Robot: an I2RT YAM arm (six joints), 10 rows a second.
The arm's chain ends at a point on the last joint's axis. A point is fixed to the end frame.
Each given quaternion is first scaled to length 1.
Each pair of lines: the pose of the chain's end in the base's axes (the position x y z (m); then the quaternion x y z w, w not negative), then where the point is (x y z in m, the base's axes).
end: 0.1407 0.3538 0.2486 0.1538 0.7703 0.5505 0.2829
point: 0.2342 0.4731 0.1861
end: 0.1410 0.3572 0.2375 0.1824 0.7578 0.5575 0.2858
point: 0.2390 0.4745 0.1780
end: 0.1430 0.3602 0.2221 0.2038 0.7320 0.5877 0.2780
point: 0.2423 0.4808 0.1723
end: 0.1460 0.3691 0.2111 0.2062 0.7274 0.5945 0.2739
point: 0.2448 0.4909 0.1632
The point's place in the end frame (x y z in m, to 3 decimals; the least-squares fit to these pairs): 0.008 -0.024 0.162
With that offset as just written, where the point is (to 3 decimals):
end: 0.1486 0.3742 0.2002 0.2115 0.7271 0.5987 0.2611
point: 0.245 0.498 0.152
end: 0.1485 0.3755 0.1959 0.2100 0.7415 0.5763 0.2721
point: 0.247 0.494 0.141
